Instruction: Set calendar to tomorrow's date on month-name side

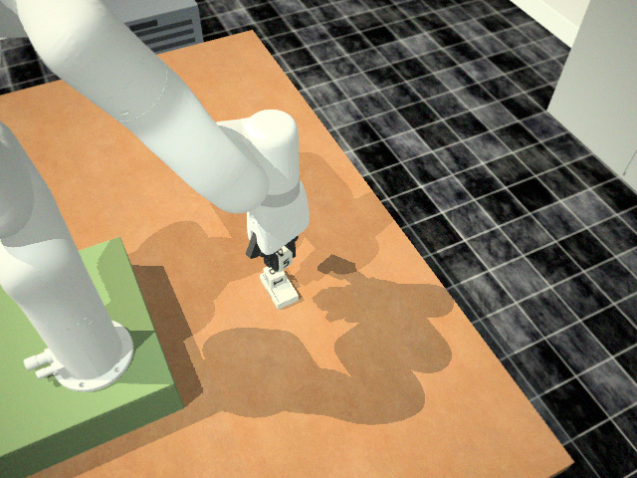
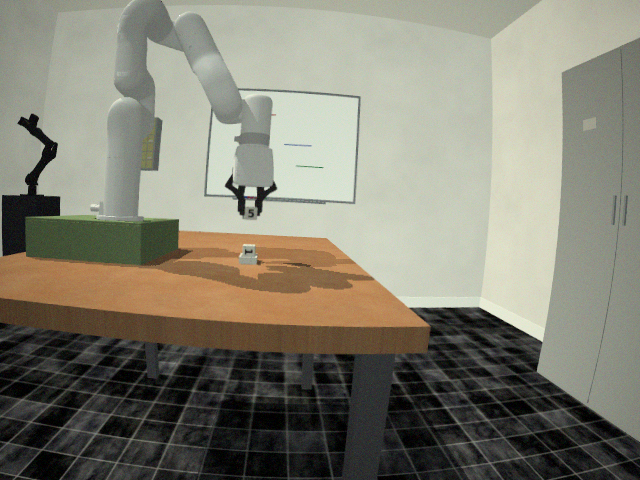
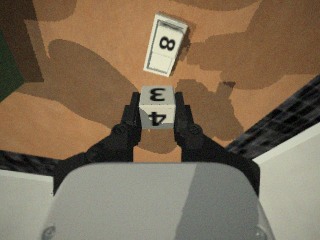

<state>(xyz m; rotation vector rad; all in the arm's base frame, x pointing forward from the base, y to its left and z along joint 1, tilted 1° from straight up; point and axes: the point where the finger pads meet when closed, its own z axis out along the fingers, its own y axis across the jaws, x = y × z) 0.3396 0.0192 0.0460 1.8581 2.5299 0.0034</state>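
My gripper is now 10 mm above the calendar cube. Round my hand: calendar tray (130 mm below, 20 mm to the left).
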